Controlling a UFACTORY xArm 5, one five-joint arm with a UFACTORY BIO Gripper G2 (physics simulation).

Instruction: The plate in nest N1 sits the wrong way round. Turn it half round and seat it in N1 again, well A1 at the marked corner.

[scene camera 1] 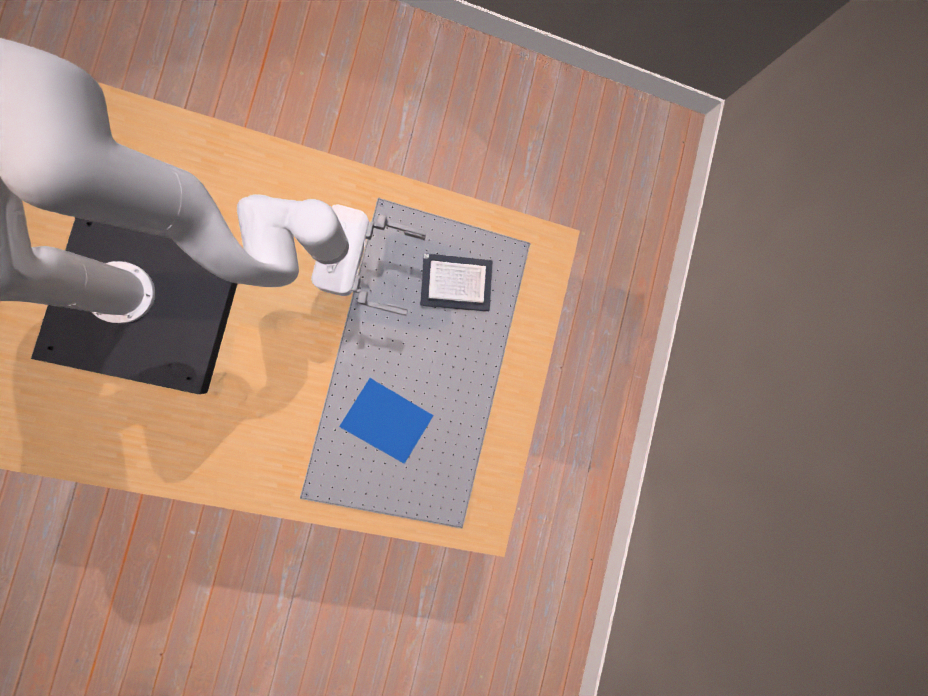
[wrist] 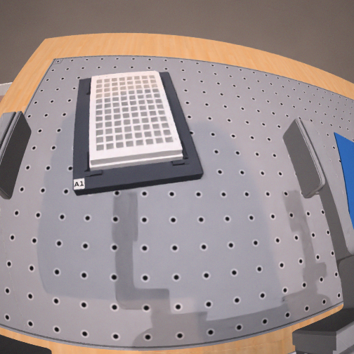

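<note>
The white plate (scene camera 1: 457, 281) (wrist: 132, 115), with a grid of square wells, lies flat in the dark nest (scene camera 1: 454, 305) (wrist: 140, 181). A small white A1 label (wrist: 79, 184) marks the nest's near left corner in the wrist view. Which corner of the plate holds its own well A1 cannot be told. My gripper (scene camera 1: 415, 274) (wrist: 160, 156) is open and empty, its fingers wide apart. It is above the board on the robot's side of the nest, and its fingers are apart from the plate.
The grey perforated board (scene camera 1: 449, 479) (wrist: 225, 240) lies on the wooden table (scene camera 1: 535, 314) (wrist: 150, 45). A flat blue rectangle (scene camera 1: 386, 421) (wrist: 347, 175) lies on the board, to the right in the wrist view. The black base plate (scene camera 1: 179, 329) is under the arm.
</note>
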